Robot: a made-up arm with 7 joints. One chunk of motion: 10 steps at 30 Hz.
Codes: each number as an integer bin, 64 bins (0 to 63) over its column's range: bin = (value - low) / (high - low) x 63, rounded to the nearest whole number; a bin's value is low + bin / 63 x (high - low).
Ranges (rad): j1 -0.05..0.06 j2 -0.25..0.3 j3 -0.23..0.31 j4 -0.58..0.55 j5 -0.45..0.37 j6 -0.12..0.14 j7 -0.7..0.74
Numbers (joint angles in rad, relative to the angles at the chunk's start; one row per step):
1: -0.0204 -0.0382 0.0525 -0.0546 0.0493 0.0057 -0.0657
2: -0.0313 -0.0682 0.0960 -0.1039 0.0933 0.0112 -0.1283
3: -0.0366 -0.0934 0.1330 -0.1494 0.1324 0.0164 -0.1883
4: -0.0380 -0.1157 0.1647 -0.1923 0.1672 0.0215 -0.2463
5: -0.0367 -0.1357 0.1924 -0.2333 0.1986 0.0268 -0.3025
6: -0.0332 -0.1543 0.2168 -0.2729 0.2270 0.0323 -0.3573
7: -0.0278 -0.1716 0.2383 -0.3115 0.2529 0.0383 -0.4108
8: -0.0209 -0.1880 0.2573 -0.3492 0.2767 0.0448 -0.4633
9: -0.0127 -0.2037 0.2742 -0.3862 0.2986 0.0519 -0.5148
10: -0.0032 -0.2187 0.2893 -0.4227 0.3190 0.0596 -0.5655
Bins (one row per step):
1: 17 24 33 29 38 30 28
2: 11 21 38 27 42 32 25
3: 8 18 42 24 45 33 22
4: 7 15 46 22 47 34 20
5: 8 13 49 19 50 36 17
6: 10 11 52 17 52 37 15
7: 13 9 55 15 54 38 13
8: 17 7 57 13 56 40 10
9: 21 5 59 11 58 42 8
10: 27 4 61 9 59 44 6

